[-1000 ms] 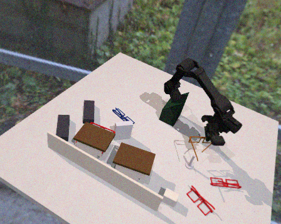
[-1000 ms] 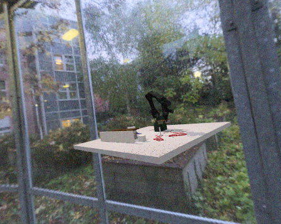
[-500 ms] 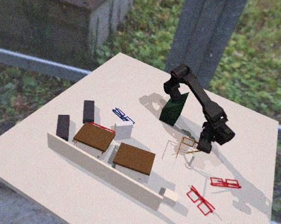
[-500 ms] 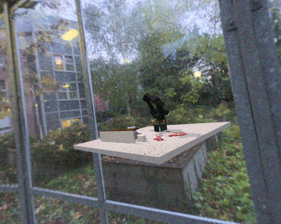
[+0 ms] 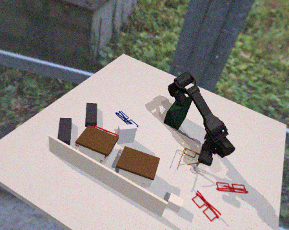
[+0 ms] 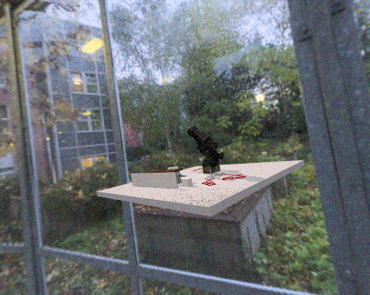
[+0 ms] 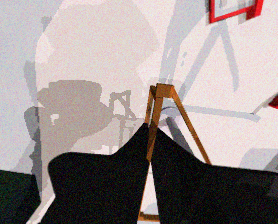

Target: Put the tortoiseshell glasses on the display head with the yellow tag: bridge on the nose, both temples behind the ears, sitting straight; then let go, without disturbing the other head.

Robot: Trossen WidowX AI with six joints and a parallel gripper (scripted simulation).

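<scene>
The grey peg lies 4 cm ahead of my gripper tip, 3 cm below it and 1 cm to the right of it. The rest, counted from my gripper tip: long wall: 37 cm ahead, 34 cm to the right; cream block: 28 cm ahead, 3 cm below, 2 cm to the right.
</scene>
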